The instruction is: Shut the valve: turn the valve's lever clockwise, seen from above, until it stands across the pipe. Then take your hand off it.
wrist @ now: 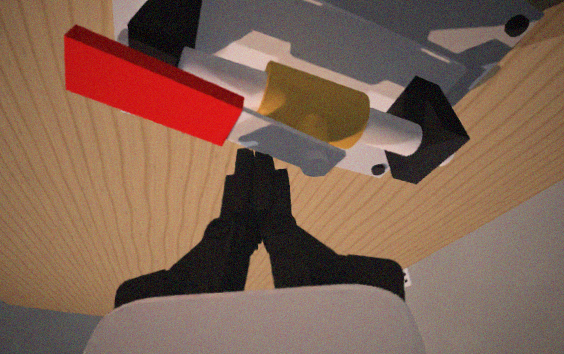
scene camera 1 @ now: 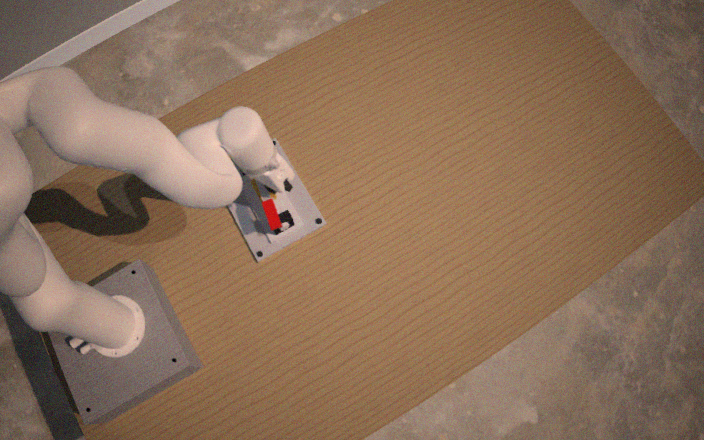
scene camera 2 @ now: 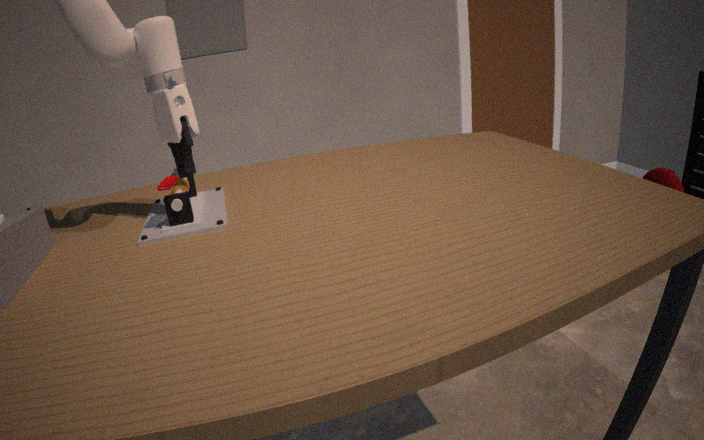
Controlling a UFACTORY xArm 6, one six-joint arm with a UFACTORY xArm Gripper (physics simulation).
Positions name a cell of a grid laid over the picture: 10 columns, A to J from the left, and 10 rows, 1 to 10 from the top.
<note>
In view: the gripper (scene camera 1: D5), a red valve lever (wrist: B2) and a grey base plate (scene camera 1: D6).
The gripper also shows in the wrist view (wrist: E5). The grey base plate is seen too in the wrist view (wrist: I2) and in scene camera 2 (scene camera 2: D5).
</note>
